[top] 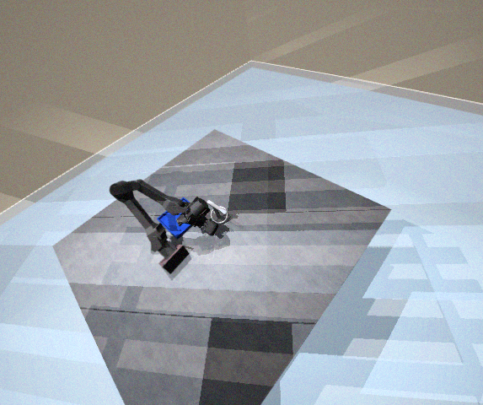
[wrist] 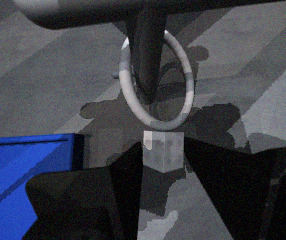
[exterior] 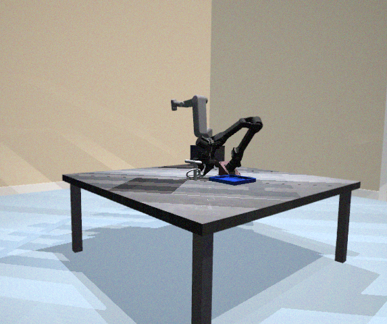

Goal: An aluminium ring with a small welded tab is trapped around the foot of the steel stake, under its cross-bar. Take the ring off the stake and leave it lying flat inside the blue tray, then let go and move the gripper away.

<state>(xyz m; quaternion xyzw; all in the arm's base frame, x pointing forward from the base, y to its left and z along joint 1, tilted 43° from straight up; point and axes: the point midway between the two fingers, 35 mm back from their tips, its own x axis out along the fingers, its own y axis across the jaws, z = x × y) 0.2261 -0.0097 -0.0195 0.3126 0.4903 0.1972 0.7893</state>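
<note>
Now: the aluminium ring 50 mm ahead of my gripper tip, 10 mm to the right of it and 10 mm above it. Also, from my gripper tip: blue tray 180 mm to the left, 70 mm behind, 10 mm below.
</note>
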